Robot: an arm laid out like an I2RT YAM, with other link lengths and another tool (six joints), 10 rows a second.
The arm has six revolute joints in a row. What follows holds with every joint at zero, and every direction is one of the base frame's.
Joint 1 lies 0.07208 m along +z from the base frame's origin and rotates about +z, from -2.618 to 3.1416 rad.
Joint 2 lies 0.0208 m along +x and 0.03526 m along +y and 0.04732 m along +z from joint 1 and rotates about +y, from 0 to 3.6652 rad.
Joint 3 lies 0.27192 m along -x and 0.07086 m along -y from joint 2 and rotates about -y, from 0 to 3.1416 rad.
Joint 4 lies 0.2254 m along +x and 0.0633 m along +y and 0.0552 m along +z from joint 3 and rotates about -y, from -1.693 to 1.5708 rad.
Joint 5 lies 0.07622 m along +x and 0.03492 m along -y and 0.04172 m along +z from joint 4 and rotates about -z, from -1.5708 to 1.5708 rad.
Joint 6 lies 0.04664 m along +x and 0.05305 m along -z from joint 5 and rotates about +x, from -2.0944 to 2.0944 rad.
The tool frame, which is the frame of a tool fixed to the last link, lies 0.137 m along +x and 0.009 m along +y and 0.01 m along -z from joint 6; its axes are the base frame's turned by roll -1.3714, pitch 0.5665 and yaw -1.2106 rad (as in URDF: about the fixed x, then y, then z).
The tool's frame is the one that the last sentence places.
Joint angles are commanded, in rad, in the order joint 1, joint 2, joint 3, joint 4, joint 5, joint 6. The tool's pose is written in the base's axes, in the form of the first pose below.
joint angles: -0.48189, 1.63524, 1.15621, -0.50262, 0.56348, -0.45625
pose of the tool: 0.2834 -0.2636 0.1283 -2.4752 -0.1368 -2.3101
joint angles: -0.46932, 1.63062, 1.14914, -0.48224, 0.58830, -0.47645
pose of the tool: 0.2856 -0.2640 0.1319 -2.4606 -0.1641 -2.2997
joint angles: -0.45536, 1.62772, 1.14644, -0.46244, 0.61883, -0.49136
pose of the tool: 0.2883 -0.2649 0.1368 -2.4408 -0.1919 -2.2969
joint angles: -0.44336, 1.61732, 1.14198, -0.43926, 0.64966, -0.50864
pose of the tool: 0.2904 -0.2663 0.1444 -2.4130 -0.2186 -2.2978
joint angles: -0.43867, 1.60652, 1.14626, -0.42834, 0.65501, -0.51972
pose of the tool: 0.2934 -0.2667 0.1515 -2.3913 -0.2224 -2.2943
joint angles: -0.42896, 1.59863, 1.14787, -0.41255, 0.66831, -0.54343
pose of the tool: 0.2969 -0.2667 0.1581 -2.3743 -0.2407 -2.2826
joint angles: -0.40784, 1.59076, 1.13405, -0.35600, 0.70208, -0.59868
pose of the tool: 0.3037 -0.2668 0.1664 -2.3433 -0.2880 -2.2604
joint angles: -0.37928, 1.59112, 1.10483, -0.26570, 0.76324, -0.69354
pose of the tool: 0.3103 -0.2677 0.1737 -2.3187 -0.3781 -2.2335
